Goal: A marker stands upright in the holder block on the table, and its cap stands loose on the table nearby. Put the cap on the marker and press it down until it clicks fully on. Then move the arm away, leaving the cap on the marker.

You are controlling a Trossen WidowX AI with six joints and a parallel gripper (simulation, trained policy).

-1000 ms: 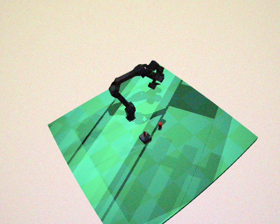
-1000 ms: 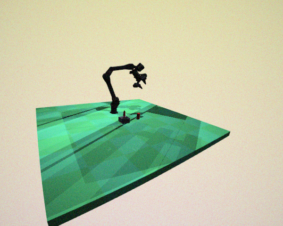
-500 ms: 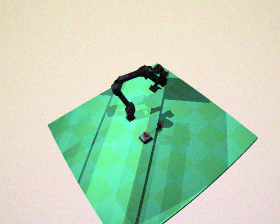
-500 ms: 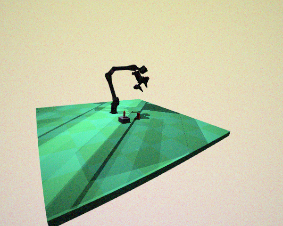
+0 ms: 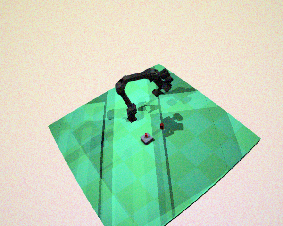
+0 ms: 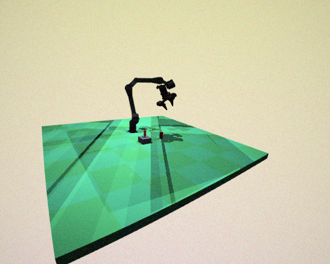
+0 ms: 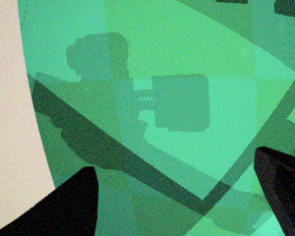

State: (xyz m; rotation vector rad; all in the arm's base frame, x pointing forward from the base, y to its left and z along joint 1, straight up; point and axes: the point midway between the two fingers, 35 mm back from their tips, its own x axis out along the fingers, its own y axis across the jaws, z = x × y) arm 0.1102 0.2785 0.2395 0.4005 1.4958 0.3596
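The red cap is 130 mm ahead of my gripper tip, 170 mm to the right of it and 180 mm below it. The rest, counted from my gripper tip: red marker (140 mm ahead, 330 mm to the right, 130 mm below); grey holder block (140 mm ahead, 330 mm to the right, 190 mm below).
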